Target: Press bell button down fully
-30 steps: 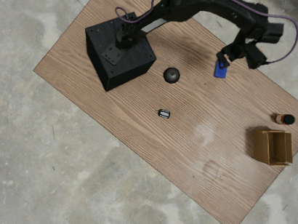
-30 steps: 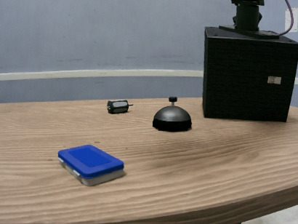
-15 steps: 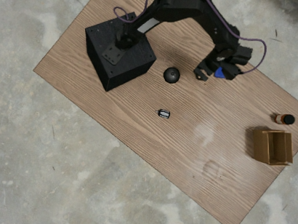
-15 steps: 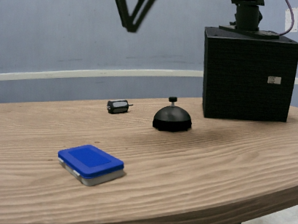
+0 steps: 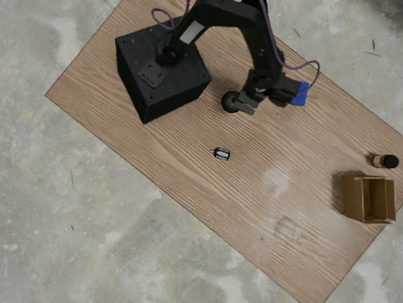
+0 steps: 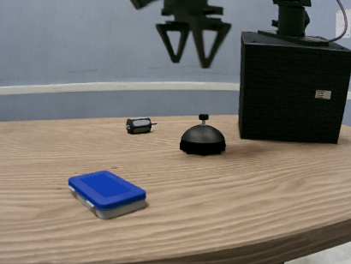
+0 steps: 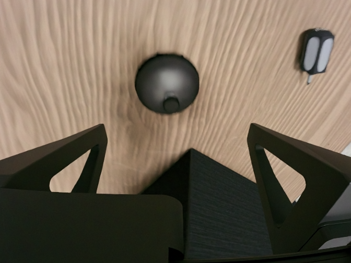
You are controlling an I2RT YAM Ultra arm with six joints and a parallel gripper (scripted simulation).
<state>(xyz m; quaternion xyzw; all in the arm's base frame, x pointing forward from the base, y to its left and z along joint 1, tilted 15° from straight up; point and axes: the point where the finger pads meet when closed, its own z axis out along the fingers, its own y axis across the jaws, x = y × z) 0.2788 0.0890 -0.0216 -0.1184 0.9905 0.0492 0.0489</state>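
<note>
Now: the button 100 mm below my hand, 30 mm behind it and 10 mm to the right of it. Also, from my hand: bell 120 mm below, 30 mm behind, 10 mm to the right; blue case 170 mm to the left, 150 mm below, 150 mm ahead; small bottle 550 mm ahead, 150 mm to the left, 120 mm below.
</note>
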